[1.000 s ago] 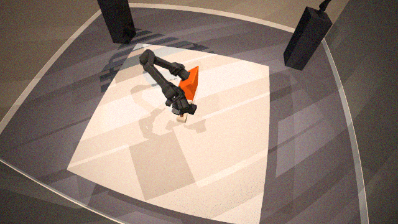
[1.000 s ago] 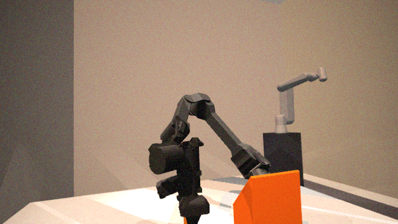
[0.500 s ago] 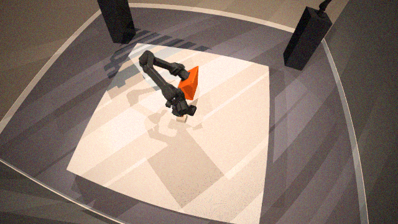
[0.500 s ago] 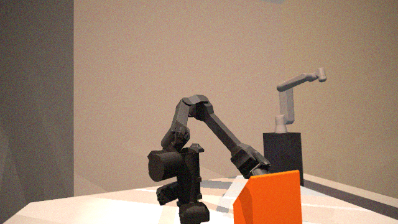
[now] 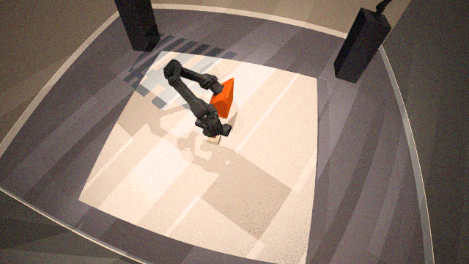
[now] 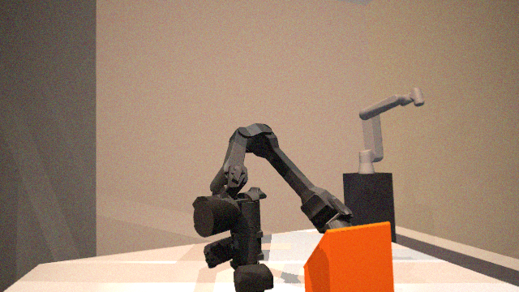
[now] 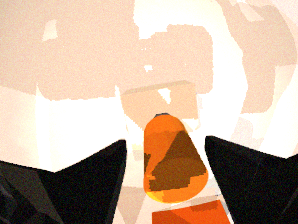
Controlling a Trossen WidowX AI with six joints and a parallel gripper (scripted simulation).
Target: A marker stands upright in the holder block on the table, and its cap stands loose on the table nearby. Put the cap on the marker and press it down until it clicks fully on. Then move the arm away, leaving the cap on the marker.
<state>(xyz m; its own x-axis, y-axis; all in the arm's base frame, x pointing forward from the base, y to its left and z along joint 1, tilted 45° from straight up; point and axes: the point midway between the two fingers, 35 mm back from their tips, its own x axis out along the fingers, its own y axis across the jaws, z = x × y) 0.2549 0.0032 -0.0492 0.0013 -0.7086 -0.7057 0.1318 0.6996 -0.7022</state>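
The orange cap is 10 mm above my gripper tip.
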